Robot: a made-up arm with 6 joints.
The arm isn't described. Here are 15 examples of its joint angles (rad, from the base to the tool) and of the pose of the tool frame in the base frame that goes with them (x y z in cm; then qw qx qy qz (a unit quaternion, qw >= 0)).
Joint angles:
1: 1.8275 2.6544 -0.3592 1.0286 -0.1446 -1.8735
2: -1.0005 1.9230 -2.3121 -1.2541 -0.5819 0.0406
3: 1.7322 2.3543 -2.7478 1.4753 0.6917 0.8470
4: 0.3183 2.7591 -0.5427 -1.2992 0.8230 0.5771
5: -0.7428 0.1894 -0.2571 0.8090 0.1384 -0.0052
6: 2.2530 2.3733 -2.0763 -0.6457 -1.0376 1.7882
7: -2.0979 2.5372 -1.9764 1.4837 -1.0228 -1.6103
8: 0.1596 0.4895 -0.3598 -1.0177 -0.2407 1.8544
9: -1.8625 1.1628 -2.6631 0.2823 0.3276 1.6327
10: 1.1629 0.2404 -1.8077 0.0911 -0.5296 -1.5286
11: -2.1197 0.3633 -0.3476 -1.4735 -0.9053 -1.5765
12: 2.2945 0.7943 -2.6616 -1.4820 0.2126 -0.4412
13: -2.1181 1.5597 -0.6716 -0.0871 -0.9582 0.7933
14: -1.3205 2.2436 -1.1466 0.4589 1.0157 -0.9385
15: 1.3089 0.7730 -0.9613 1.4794 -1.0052 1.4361
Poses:
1: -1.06 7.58 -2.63 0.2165 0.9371 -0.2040 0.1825
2: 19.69 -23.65 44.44 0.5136 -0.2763 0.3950 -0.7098
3: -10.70 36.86 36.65 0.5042 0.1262 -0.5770 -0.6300
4: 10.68 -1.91 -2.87 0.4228 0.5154 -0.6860 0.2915
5: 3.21 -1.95 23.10 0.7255 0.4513 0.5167 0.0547
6: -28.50 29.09 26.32 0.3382 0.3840 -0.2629 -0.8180
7: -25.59 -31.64 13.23 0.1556 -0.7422 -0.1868 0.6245
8: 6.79 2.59 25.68 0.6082 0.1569 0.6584 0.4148
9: 2.27 5.29 57.57 0.9876 0.1551 -0.0032 0.0255
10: -10.78 -25.80 43.17 0.9446 0.2962 -0.0575 -0.1295
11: 3.44 -5.32 25.62 0.4267 0.5457 -0.3770 0.6149
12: 17.08 -17.00 51.82 0.9574 0.1017 0.1815 0.2003
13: -11.84 -20.43 22.62 0.6016 0.6395 0.1176 -0.4640
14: 8.69 -22.90 6.00 0.0521 0.3375 0.9010 0.2674
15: 7.69 4.99 36.80 0.1258 -0.6209 -0.0674 -0.7708
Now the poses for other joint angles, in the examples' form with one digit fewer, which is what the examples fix.
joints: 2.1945 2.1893 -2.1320 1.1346 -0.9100 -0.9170
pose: -17.7 33.5 32.1 0.535 -0.254 0.510 0.624
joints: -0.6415 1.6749 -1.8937 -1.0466 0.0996 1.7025
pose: 22.9 -17.9 41.6 0.791 0.397 0.465 -0.020
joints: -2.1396 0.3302 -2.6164 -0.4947 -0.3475 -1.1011
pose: 22.7 33.4 35.8 0.279 0.214 0.485 0.801
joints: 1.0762 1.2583 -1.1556 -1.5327 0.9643 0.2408
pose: 13.9 13.2 34.1 0.570 -0.474 0.544 -0.394
